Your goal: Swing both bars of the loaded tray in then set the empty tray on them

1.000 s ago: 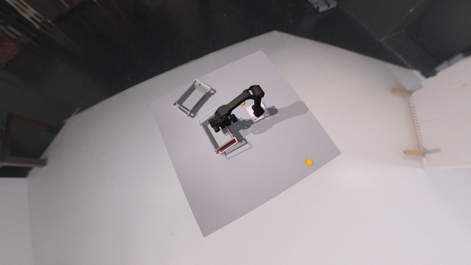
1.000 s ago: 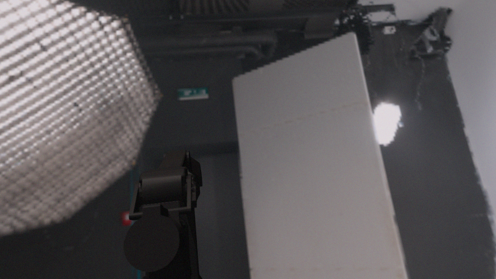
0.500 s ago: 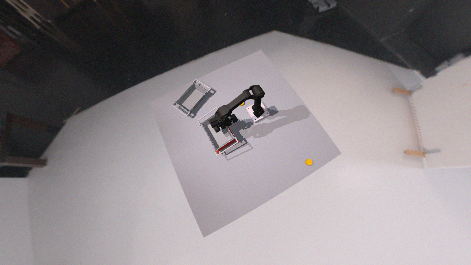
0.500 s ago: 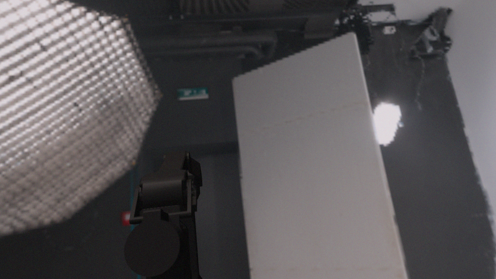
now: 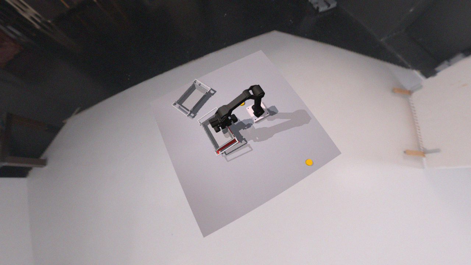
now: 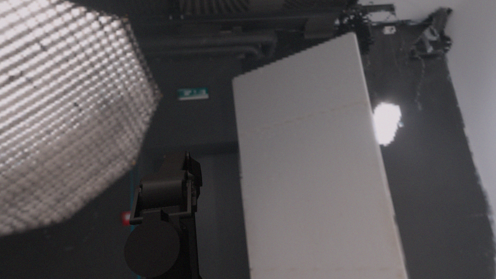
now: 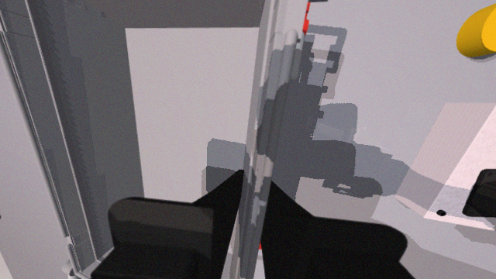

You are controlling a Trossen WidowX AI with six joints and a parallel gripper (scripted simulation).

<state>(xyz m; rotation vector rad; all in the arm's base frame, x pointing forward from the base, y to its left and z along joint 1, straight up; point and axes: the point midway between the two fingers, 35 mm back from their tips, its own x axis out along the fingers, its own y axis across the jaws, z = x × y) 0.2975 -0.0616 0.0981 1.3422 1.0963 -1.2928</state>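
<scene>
Now: the grey tray 80 mm ahead of my gripper tip, 10 mm to the right of it and 20 mm above it.
</scene>
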